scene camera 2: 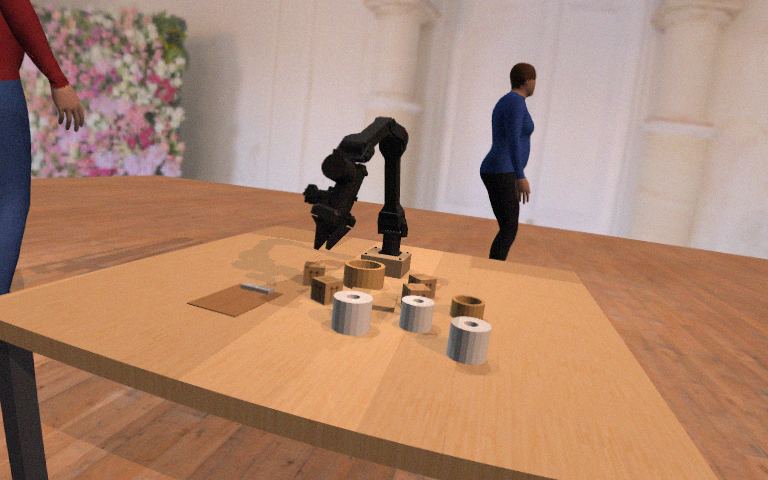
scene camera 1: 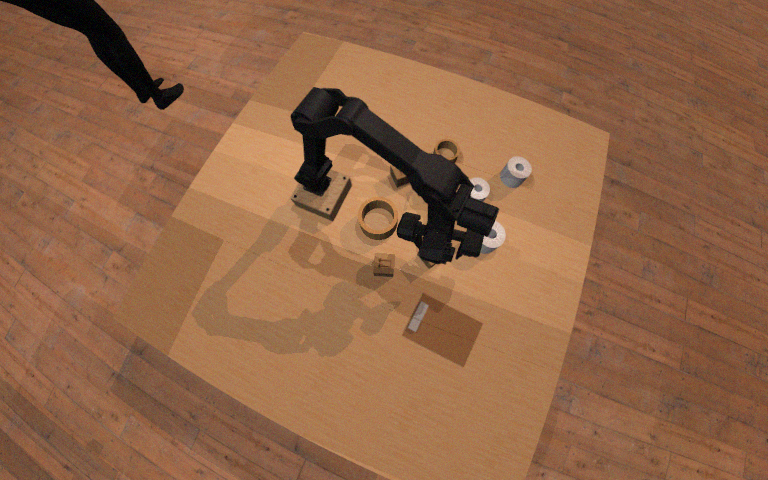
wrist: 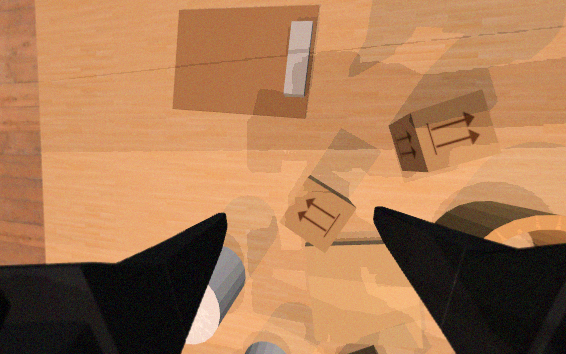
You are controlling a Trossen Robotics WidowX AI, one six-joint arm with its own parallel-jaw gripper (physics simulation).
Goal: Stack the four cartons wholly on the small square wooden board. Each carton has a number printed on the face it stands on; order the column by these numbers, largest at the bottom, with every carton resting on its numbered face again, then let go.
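Places are measured from the arm's base along level axes (x back, y right, z up), in millimetres.
Where they show: gripper, between the fingertips: (scene camera 2: 321,249) (wrist: 300,216); arm's base, origin of its link: (scene camera 2: 390,253) (scene camera 1: 317,183).
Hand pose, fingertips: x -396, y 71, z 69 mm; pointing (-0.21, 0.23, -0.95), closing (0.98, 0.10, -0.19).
Each offset is from my fingertips to the top centre of the thing.
My gripper (scene camera 2: 323,247) (wrist: 300,216) is open and empty, pointing down above the cartons. One carton {dx +10, dy -17, dz -72 mm} (scene camera 2: 326,289) (wrist: 320,215) shows between the fingertips in the wrist view, well below them; the arm mostly hides it in scene camera 1. A second carton {dx +118, dy +65, dz -72 mm} (scene camera 1: 384,264) (scene camera 2: 313,273) (wrist: 457,135) stands near the large ring. A third carton {dx +187, dy -218, dz -72 mm} (scene camera 1: 399,176) (scene camera 2: 425,283) and a fourth carton {dx +82, dy -223, dz -72 mm} (scene camera 2: 416,290) stand close together near the base; the arm hides the fourth in scene camera 1. The small square board {dx +68, dy -117, dz -114 mm} (scene camera 2: 384,309) (wrist: 340,270) lies flat beside the first carton, partly hidden. The numbered faces are hidden.
A large ring {dx +190, dy -53, dz -67 mm} (scene camera 1: 377,234) (scene camera 2: 364,278) (wrist: 470,215) stands near the second carton. A smaller ring {dx +88, dy -351, dz -84 mm} (scene camera 2: 467,309) and three white rolls {dx -121, dy -128, dz -58 mm} (scene camera 2: 352,318) {dx -43, dy -250, dz -66 mm} (scene camera 2: 416,318) {dx -139, dy -371, dz -61 mm} (scene camera 2: 468,345) stand around the cartons. A brown clipboard {dx -101, dy +159, dz -114 mm} (scene camera 1: 447,339) (scene camera 2: 226,302) (wrist: 225,65) lies flat on the other side.
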